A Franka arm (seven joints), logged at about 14 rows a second.
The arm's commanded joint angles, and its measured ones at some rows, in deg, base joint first. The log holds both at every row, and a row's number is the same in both.
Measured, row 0:
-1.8 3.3 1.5 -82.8 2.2 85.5 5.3
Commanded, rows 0 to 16:
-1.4 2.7 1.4 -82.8 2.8 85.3 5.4
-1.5 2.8 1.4 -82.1 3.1 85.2 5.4
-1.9 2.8 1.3 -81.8 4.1 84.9 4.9
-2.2 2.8 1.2 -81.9 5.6 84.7 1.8
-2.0 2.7 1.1 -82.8 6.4 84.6 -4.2
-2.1 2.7 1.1 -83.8 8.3 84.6 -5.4
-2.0 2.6 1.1 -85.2 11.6 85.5 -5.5
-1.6 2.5 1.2 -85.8 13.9 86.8 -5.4
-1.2 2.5 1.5 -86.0 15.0 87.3 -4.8
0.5 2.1 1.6 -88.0 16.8 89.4 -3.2
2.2 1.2 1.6 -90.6 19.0 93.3 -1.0
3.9 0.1 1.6 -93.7 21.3 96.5 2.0
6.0 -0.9 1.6 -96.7 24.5 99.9 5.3
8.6 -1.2 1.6 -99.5 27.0 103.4 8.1
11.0 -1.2 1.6 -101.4 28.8 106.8 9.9
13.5 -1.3 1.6 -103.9 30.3 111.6 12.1
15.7 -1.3 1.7 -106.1 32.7 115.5 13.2
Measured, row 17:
12.1 1.6 2.2 -99.5 28.9 109.1 10.3
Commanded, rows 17 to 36:
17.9 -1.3 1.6 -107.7 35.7 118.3 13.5
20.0 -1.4 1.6 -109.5 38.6 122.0 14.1
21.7 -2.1 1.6 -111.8 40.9 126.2 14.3
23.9 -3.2 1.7 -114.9 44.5 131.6 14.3
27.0 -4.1 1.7 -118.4 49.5 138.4 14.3
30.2 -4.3 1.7 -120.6 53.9 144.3 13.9
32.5 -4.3 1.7 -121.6 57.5 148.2 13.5
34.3 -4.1 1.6 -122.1 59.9 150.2 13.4
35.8 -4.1 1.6 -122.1 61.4 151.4 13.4
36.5 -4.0 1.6 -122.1 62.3 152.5 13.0
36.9 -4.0 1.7 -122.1 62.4 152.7 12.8
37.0 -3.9 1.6 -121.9 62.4 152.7 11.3
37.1 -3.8 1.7 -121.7 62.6 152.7 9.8
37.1 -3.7 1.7 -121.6 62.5 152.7 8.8
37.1 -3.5 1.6 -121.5 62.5 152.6 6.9
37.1 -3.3 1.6 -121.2 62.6 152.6 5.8
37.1 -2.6 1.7 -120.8 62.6 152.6 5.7
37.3 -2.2 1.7 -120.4 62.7 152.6 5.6
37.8 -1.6 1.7 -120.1 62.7 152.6 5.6
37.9 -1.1 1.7 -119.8 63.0 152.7 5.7
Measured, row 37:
36.7 -1.8 2.2 -120.2 60.7 152.3 7.4
